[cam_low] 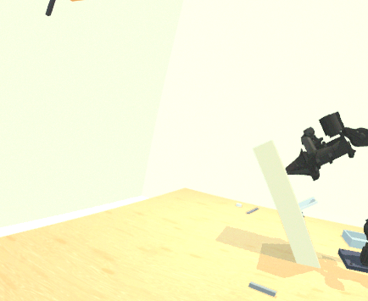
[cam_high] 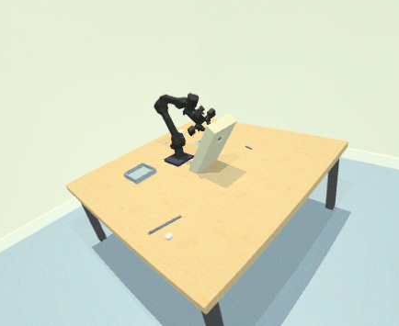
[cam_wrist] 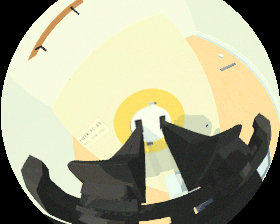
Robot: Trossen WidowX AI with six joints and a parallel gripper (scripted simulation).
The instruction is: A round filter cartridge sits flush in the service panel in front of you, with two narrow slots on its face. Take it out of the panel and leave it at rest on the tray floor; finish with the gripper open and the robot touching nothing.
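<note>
My gripper tip is 1 cm short of the round white filter cartridge and 1 cm above it. Also, from my gripper tip: short grey bar 30 cm to the left, 24 cm below, 5 cm behind; then cream service panel 8 cm below, 3 cm behind; then grey-blue tray 36 cm behind, 33 cm to the right, 23 cm below.
</note>
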